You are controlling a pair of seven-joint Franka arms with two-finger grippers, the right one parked.
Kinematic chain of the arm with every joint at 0, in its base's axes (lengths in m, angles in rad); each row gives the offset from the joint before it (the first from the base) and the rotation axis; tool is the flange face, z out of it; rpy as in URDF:
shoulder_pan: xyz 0 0 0.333 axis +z
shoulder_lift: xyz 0 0 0 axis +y
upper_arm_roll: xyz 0 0 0.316 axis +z
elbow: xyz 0.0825 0 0 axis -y
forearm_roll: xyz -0.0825 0 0.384 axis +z
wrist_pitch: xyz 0 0 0 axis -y
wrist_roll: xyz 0.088 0 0 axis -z
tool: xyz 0 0 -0.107 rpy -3.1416 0 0
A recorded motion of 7 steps. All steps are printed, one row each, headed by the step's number.
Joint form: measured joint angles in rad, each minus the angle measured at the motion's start. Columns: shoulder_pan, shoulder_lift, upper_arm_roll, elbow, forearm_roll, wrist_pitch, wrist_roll.
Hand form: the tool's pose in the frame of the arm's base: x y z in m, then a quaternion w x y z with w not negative. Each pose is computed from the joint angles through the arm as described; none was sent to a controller.
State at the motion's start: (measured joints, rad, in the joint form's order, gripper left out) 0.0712 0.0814 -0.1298 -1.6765 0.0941 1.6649 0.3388
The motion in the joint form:
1: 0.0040 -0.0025 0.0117 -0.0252 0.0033 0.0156 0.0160
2: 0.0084 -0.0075 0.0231 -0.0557 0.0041 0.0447 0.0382
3: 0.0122 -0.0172 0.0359 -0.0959 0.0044 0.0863 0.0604
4: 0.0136 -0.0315 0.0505 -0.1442 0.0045 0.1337 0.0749
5: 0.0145 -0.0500 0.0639 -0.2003 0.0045 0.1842 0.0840
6: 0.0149 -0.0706 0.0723 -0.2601 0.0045 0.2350 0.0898
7: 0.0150 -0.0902 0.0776 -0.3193 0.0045 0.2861 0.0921
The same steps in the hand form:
1: 0.5767 -0.0133 0.5276 0.03518 -0.97659 0.20473 0.05581
2: 0.5756 -0.0048 0.5184 0.03527 -0.97569 0.20922 0.05491
3: 0.5735 0.0039 0.5082 0.03595 -0.97494 0.21371 0.05036
4: 0.5695 0.0121 0.4973 0.03714 -0.97491 0.21493 0.04455
5: 0.5634 0.0192 0.4854 0.03834 -0.97521 0.21446 0.03883
6: 0.5559 0.0232 0.4729 0.03936 -0.97523 0.21507 0.03350
7: 0.5480 0.0252 0.4601 0.04028 -0.97525 0.21561 0.02802

